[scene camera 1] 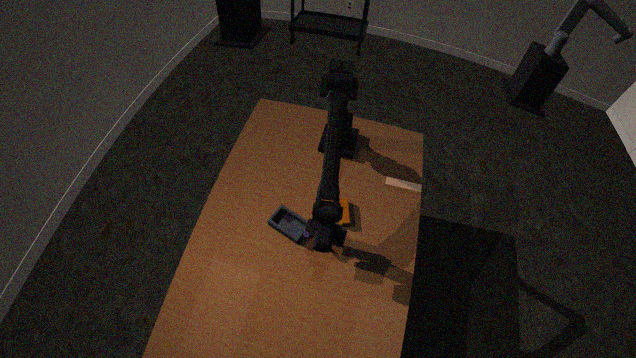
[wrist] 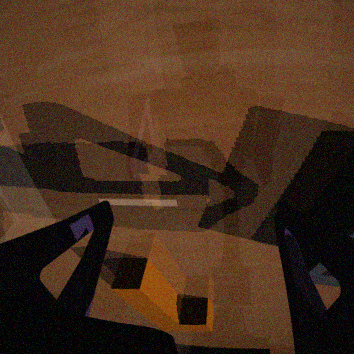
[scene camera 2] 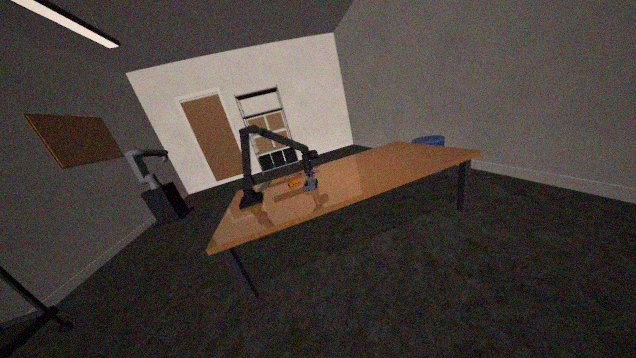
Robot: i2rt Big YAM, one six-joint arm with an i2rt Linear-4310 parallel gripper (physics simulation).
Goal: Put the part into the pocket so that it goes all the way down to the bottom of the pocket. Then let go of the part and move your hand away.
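Where they show: gripper, between the fingertips: [wrist: 191, 210] [scene camera 2: 309, 178]; arm's base, origin of its link: [scene camera 2: 251, 198].
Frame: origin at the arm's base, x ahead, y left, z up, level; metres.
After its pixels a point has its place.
The orange part [scene camera 1: 345, 212] @[x 0.357, y 0.105, z 0.002 m] [scene camera 2: 294, 183] @[x 0.347, y 0.085, z -0.023 m] [wrist: 161, 292] @[x 0.370, y 0.092, z -0.013 m] lies on the table, partly under the arm in scene camera 1. In the wrist view it has dark square areas at two places and shows low between the fingers, nearer the left one. The blue-grey block with the pocket [scene camera 1: 284, 232] @[x 0.504, y -0.091, z 0.005 m] [scene camera 2: 310, 187] @[x 0.444, y -0.156, z -0.005 m] lies beside the gripper; the pocket's visible inside shows no orange part. My gripper [scene camera 1: 325, 241] @[x 0.483, y 0.058, z -0.011 m] [wrist: 191, 210] @[x 0.483, y 0.058, z -0.011 m] is open, with nothing between its fingers, right next to the block. The right finger and dark shadow cover much of the block in the wrist view.
A pale flat strip [scene camera 1: 403, 184] [wrist: 137, 202] lies near the table edge. The wooden table [scene camera 1: 225, 300] @[x 0.815, y -0.220, z -0.028 m] [scene camera 2: 390, 170] @[x 1.020, y -0.265, z -0.028 m] carries the arm's base [scene camera 2: 250, 199] @[x 0.005, y -0.057, z 0.011 m]. The arm's shadows fall across the table. A second robot on a dark pedestal [scene camera 1: 537, 75] [scene camera 2: 164, 202] stands away from the table.
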